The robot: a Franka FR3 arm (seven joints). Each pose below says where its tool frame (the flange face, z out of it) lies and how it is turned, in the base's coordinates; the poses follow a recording.
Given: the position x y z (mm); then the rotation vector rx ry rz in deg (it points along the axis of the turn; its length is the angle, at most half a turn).
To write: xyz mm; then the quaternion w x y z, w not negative. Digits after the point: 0 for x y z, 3 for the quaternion.
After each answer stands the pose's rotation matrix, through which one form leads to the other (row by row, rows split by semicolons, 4 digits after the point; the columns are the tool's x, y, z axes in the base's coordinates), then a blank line. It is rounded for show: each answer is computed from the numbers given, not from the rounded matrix.
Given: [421, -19, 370, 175.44, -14.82, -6.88]
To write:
[421, -19, 370, 0.033, 0.995, -0.084, -0.039]
0.9828 -0.1647 -0.0832; -0.1699 -0.9837 -0.0594; -0.0721 0.0726 -0.9948

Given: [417, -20, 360, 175.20, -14.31, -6.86]
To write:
[417, -20, 360, 0.036, 0.995, -0.081, -0.039]
0.9837 -0.1590 -0.0834; -0.1646 -0.9842 -0.0646; -0.0718 0.0772 -0.9944

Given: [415, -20, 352, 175.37, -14.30, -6.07]
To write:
[415, -20, 352, 0.034, 0.996, -0.081, -0.034]
0.9844 -0.1593 -0.0742; -0.1640 -0.9845 -0.0629; -0.0630 0.0741 -0.9953

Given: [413, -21, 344, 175.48, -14.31, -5.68]
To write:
[413, -21, 344, 0.034, 0.996, -0.081, -0.032]
0.9847 -0.1595 -0.0696; -0.1638 -0.9846 -0.0616; -0.0587 0.0720 -0.9957

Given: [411, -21, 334, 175.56, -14.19, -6.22]
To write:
[411, -21, 334, 0.033, 0.996, -0.080, -0.035]
0.9846 -0.1579 -0.0755; -0.1625 -0.9849 -0.0596; -0.0650 0.0710 -0.9954

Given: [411, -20, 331, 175.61, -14.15, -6.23]
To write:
[411, -20, 331, 0.032, 0.996, -0.080, -0.035]
0.9846 -0.1575 -0.0755; -0.1620 -0.9850 -0.0588; -0.0651 0.0701 -0.9954

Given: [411, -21, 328, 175.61, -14.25, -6.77]
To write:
[411, -21, 328, 0.032, 0.995, -0.081, -0.038]
0.9840 -0.1584 -0.0816; -0.1633 -0.9849 -0.0578; -0.0712 0.0702 -0.9950

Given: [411, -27, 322, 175.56, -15.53, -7.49]
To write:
[411, -27, 322, 0.031, 0.995, -0.088, -0.042]
0.9809 -0.1724 -0.0899; -0.1777 -0.9825 -0.0549; -0.0789 0.0699 -0.9944

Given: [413, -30, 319, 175.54, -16.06, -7.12]
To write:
[413, -30, 319, 0.031, 0.995, -0.091, -0.040]
0.9802 -0.1785 -0.0859; -0.1835 -0.9815 -0.0548; -0.0745 0.0695 -0.9948

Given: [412, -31, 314, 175.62, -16.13, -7.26]
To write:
[412, -31, 314, 0.030, 0.995, -0.091, -0.041]
0.9799 -0.1792 -0.0873; -0.1842 -0.9815 -0.0531; -0.0762 0.0681 -0.9948

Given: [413, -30, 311, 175.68, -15.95, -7.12]
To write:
[413, -30, 311, 0.030, 0.995, -0.090, -0.040]
0.9804 -0.1772 -0.0856; -0.1821 -0.9819 -0.0527; -0.0747 0.0672 -0.9949

